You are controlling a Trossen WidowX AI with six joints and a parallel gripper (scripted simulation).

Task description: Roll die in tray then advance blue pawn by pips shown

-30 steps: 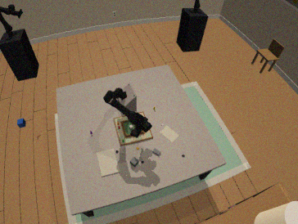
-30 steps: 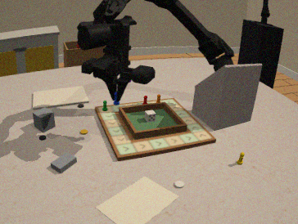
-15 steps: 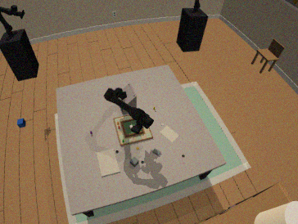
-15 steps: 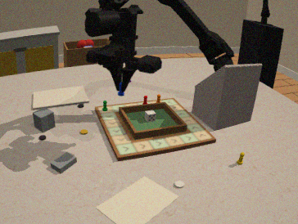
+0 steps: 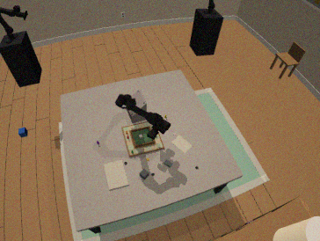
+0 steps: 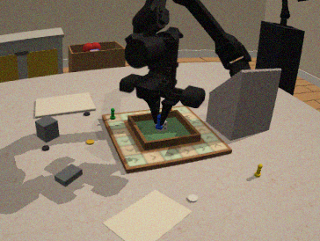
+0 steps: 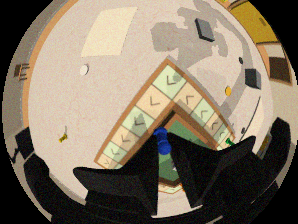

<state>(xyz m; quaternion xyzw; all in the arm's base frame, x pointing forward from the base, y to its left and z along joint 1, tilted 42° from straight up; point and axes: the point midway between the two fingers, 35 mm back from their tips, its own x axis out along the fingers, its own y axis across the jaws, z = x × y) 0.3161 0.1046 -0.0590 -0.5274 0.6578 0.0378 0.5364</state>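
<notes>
Right now the green tray is 50 mm behind my gripper tip, 100 mm to the right of it and 80 mm below it. The rest, counted from my gripper tip: blue pawn right at my gripper tip; then green pawn 70 mm ahead, 200 mm to the right, 60 mm below; then white die 50 mm behind, 110 mm to the right, 70 mm below.
</notes>
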